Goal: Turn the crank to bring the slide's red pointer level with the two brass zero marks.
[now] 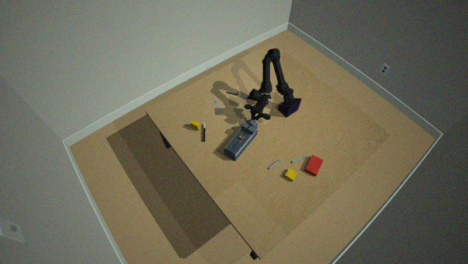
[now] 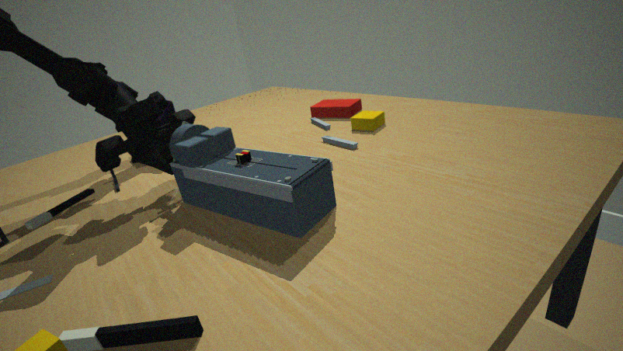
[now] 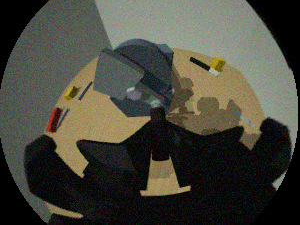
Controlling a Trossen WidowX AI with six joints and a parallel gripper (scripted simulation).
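The red pointer is 150 mm ahead of my gripper tip, 90 mm to the left of it and 40 mm above it. Also, from my gripper tip: red block 180 mm behind, 470 mm to the left, 30 mm below; then dark crank handle 20 mm behind, 10 mm to the right, 20 mm above; then grey bar 110 mm ahead, 290 mm to the right, 40 mm below.
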